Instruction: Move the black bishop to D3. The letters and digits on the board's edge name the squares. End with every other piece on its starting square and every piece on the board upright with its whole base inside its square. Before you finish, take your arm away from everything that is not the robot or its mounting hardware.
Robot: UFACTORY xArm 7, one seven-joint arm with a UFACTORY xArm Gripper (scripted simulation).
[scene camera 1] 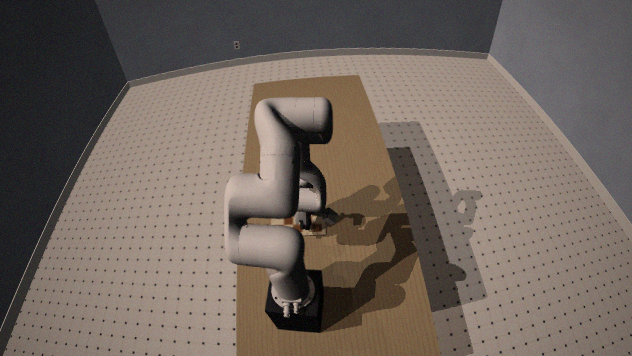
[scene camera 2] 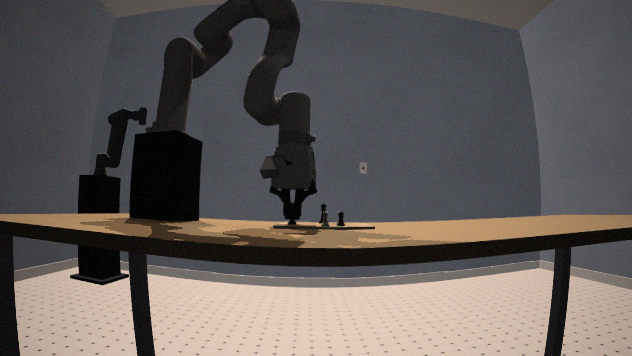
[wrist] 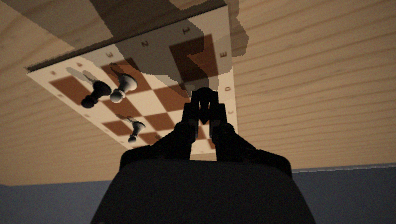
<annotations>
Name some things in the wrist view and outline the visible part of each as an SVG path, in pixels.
The gripper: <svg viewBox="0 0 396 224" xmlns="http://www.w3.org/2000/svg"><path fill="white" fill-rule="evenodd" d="M90 223L316 224L302 193L292 179L290 162L283 156L256 149L235 133L234 127L227 123L225 104L219 103L218 91L210 92L209 138L215 144L217 161L190 160L192 144L198 138L199 92L192 91L191 103L184 104L182 120L175 125L172 132L151 146L146 145L130 149L122 154L119 172L109 185Z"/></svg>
A chessboard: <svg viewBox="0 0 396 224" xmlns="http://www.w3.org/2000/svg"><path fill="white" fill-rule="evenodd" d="M199 120L198 138L192 144L190 155L216 153L215 144L209 138L209 120L205 125ZM238 134L227 4L26 74L129 150L146 145L151 146L172 132L175 125L182 120L184 104L191 103L192 91L197 91L201 87L208 87L213 91L218 91L219 103L225 104L227 123L230 123L234 127L235 133ZM143 123L145 129L137 135L138 139L136 139L134 144L129 144L128 139L134 129L133 123ZM137 81L137 88L127 91L125 98L119 103L112 102L109 95L99 98L98 103L90 109L81 106L81 101L85 99L85 96L91 95L94 90L93 84L96 81L106 83L111 88L112 93L114 89L118 89L120 85L118 79L123 74L130 75Z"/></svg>
</annotations>
